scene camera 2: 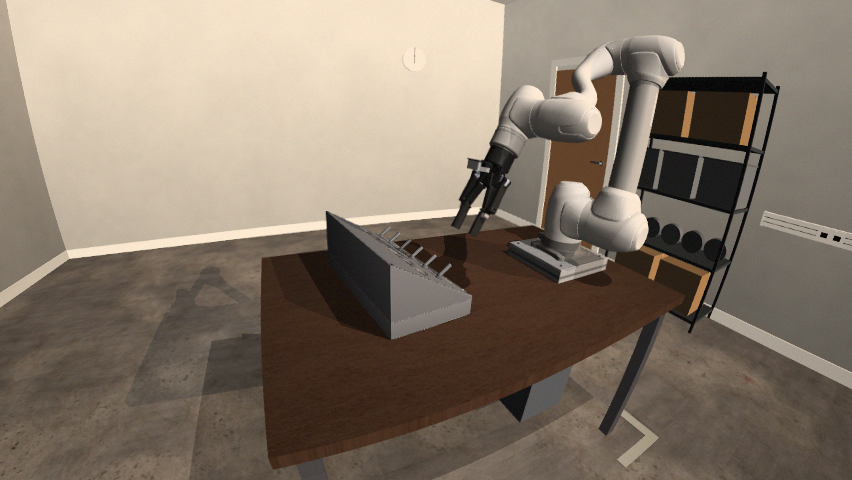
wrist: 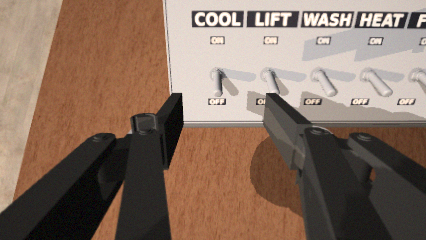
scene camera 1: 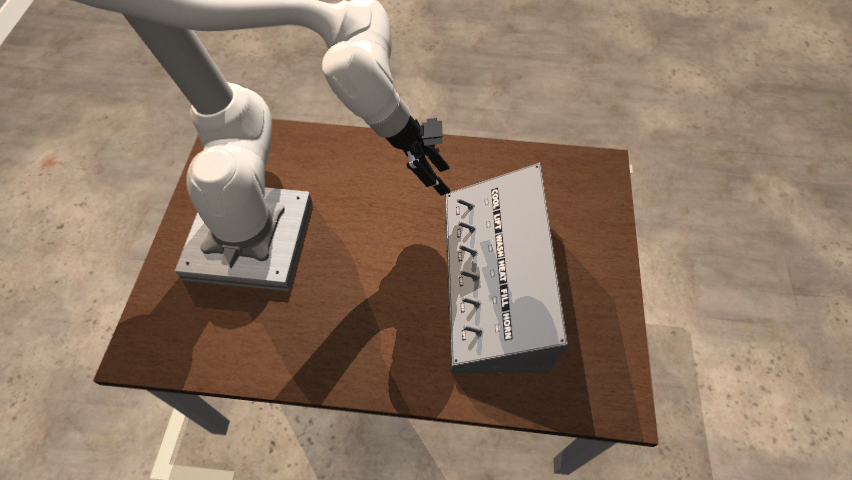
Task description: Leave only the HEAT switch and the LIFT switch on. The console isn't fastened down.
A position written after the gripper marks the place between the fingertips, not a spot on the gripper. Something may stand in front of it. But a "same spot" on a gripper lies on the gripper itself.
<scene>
gripper: scene camera 2; wrist; scene camera 1 445, 180
grey wedge-shaped console: scene camera 2; wrist; scene camera 1 519, 313
same spot on gripper: (wrist: 69, 194) = (scene camera 2: 493, 195)
same spot on grey wedge-shaped console: (wrist: 243, 48) = (scene camera 2: 422, 269)
</scene>
